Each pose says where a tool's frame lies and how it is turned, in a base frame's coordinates. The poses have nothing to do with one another.
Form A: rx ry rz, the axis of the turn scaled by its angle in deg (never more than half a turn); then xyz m.
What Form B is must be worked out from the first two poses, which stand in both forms.
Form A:
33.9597 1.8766 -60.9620 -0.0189 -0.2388 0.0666
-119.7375 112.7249 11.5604 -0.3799 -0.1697 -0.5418
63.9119 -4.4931 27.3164 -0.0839 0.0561 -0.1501
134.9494 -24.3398 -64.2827 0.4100 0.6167 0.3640
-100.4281 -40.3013 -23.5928 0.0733 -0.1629 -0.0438
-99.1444 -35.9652 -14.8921 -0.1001 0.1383 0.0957
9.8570 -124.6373 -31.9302 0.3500 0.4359 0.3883
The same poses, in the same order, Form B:
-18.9 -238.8 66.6 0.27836 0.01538 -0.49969 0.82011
-379.9 -169.7 -541.8 -0.71998 0.67781 0.06951 0.13177
-83.9 56.1 -150.1 0.52402 -0.03684 0.22397 0.82090
410.0 616.7 364.0 0.86355 -0.15575 -0.41135 0.24661
73.3 -162.9 -43.8 -0.74618 -0.29944 -0.17530 0.56817
-100.1 138.3 95.7 -0.74589 -0.27057 -0.11204 0.59824
350.0 435.9 388.3 0.06896 -0.87194 -0.22338 0.43020

